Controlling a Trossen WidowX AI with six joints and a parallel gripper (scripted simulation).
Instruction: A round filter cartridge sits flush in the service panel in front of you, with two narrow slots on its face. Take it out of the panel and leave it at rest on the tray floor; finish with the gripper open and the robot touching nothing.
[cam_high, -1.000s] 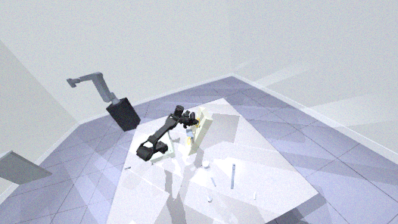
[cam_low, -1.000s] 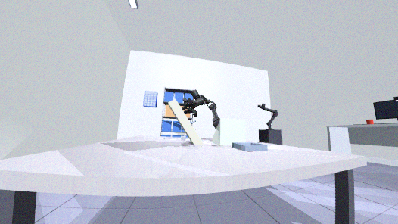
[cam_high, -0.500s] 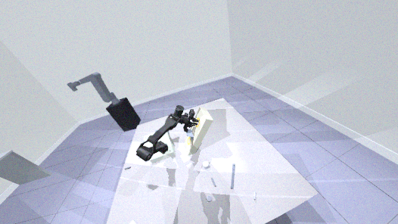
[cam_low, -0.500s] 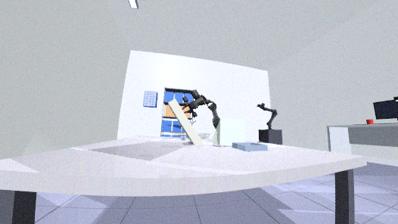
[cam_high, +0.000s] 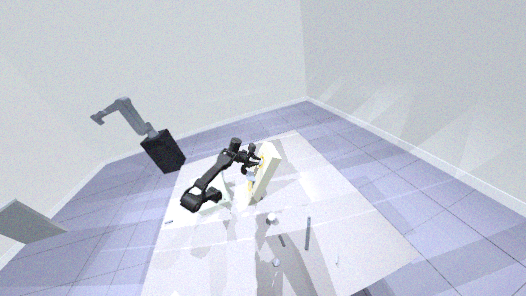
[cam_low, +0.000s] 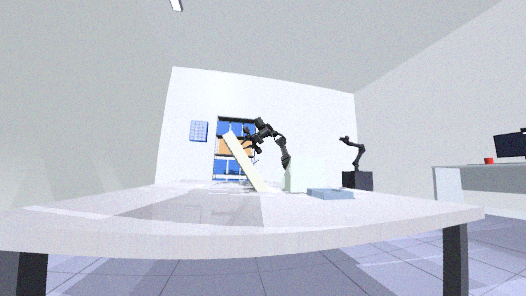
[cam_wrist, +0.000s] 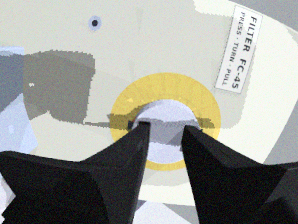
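My gripper tip is now 3 cm past the service panel and 8 cm above it. From my gripper tip the other things lie so: blue-grey tray 43 cm behind, 25 cm to the left, 24 cm below; round filter cartridge 1 cm ahead, 1 cm below.
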